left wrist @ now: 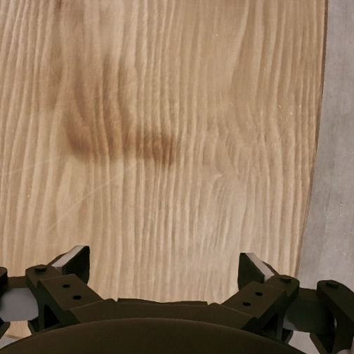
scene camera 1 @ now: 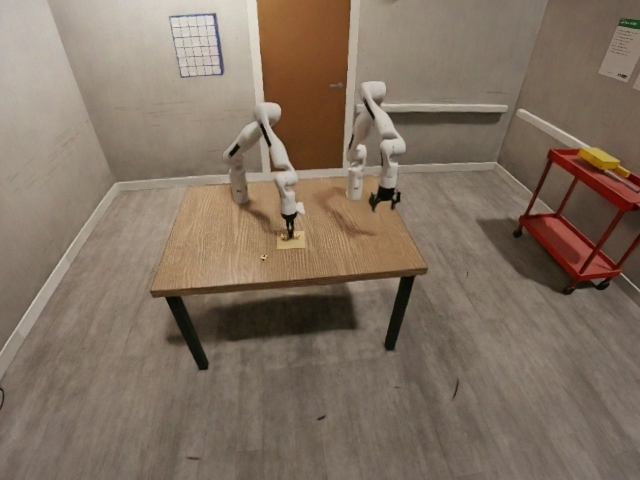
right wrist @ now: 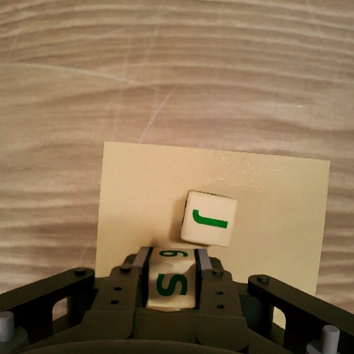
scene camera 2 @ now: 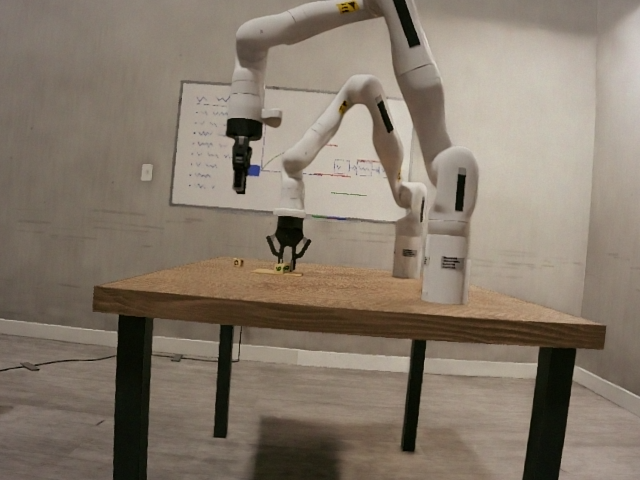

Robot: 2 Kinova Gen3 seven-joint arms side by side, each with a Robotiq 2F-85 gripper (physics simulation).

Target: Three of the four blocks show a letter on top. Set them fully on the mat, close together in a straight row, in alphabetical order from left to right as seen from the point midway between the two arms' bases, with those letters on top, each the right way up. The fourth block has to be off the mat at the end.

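Frame: origin at the left arm's base, x back, y right, z up, level; millimetres.
Seen in the pictures: left gripper, fingertip midpoint: (scene camera 1: 383,210) (scene camera 2: 238,192); right gripper, fingertip midpoint: (scene camera 1: 290,236) (scene camera 2: 286,271); left arm's base, origin of the base link: (scene camera 1: 353,196) (scene camera 2: 442,301); right arm's base, origin of the base link: (scene camera 1: 241,199) (scene camera 2: 405,277).
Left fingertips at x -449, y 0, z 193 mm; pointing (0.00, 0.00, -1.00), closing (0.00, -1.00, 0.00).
Offsets run from my left fingertips to a thing's top centre. Level surfaces: height alone.
My right gripper (scene camera 1: 290,236) (scene camera 2: 287,266) (right wrist: 173,263) is shut on the S block (right wrist: 171,286), low at the tan mat {dx +103, dy +434, dz -189 mm} (scene camera 1: 291,246) (scene camera 2: 261,271) (right wrist: 280,185); whether the block touches the mat is unclear. The S lies sideways in the right wrist view. The J block {dx +105, dy +402, dz -164 mm} (right wrist: 209,219) (scene camera 1: 297,235) (scene camera 2: 282,267) sits on the mat close beside it, slightly turned, J on top. Another block {dx +111, dy +467, dz -164 mm} (scene camera 1: 283,237) sits on the mat at the gripper's other side; its top is unreadable. A further block {dx -23, dy +579, dz -168 mm} (scene camera 1: 264,257) (scene camera 2: 237,262) lies off the mat. My left gripper (scene camera 1: 385,205) (scene camera 2: 239,190) (left wrist: 164,266) is open and empty, high above the table.
The wooden table {dz -193 mm} (scene camera 1: 217,258) (scene camera 2: 361,302) (left wrist: 200,150) carries both arm bases. The table's edge shows at the right of the left wrist view. A red cart (scene camera 1: 549,237) stands on the floor at the far right of scene camera 1.
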